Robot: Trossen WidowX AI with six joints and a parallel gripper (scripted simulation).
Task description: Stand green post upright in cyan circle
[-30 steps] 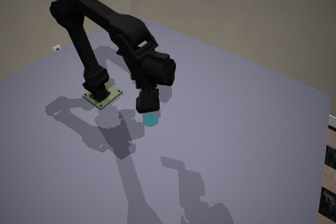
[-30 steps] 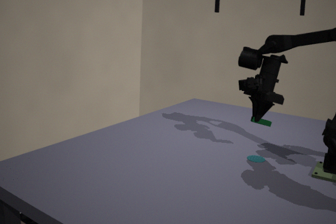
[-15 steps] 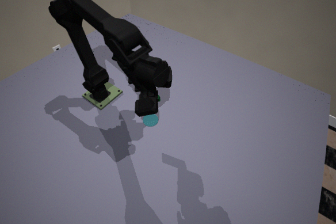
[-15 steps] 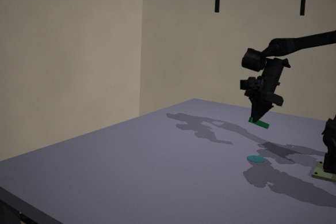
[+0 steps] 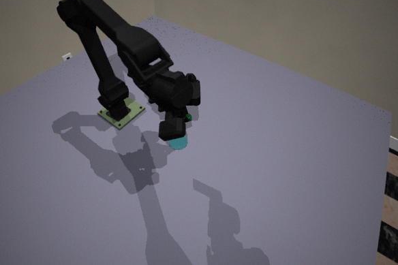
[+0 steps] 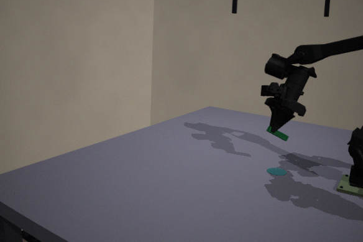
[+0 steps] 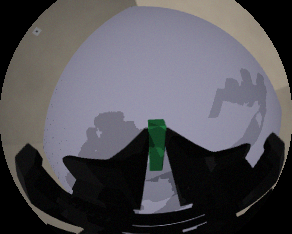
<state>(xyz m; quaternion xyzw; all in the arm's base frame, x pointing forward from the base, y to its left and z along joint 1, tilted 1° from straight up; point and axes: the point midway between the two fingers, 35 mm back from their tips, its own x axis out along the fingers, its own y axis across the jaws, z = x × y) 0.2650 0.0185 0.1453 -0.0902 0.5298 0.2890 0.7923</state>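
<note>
Now: the cyan circle 2 cm behind my hand and 15 cm below it. Round my hand: green post: 1 cm behind, 4 cm below.
</note>
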